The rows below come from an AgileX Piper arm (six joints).
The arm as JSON. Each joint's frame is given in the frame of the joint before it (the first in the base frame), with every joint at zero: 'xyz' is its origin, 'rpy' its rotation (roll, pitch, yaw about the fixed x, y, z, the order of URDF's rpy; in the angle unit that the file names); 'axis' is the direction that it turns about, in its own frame. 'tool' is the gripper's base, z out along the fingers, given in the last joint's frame.
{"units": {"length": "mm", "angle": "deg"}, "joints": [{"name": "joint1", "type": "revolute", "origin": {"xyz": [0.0, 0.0, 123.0], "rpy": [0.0, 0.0, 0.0]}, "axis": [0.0, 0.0, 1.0]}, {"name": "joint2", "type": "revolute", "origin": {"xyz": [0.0, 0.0, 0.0], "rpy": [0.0, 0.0, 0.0]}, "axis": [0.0, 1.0, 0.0]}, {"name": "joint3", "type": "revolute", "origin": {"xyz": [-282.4, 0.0, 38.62], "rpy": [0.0, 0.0, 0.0]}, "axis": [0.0, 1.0, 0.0]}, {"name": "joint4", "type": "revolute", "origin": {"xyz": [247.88, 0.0, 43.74], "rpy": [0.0, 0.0, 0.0]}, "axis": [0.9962, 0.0, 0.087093]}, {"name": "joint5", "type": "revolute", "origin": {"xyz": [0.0, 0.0, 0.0], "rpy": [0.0, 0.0, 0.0]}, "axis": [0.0, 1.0, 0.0]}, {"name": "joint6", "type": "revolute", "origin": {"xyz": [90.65, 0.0, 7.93], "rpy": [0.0, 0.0, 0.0]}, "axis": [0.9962, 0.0, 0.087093]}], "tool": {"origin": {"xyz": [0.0, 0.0, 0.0], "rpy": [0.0, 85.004, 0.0]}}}
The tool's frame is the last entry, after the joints.
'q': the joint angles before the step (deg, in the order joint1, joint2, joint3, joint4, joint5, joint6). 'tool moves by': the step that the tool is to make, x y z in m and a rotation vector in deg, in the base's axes. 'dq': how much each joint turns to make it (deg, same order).
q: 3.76 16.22 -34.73 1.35 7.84 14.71
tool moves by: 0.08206 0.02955 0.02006 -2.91 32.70 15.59
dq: 0.01 25.26 -17.97 25.26 28.89 -21.53
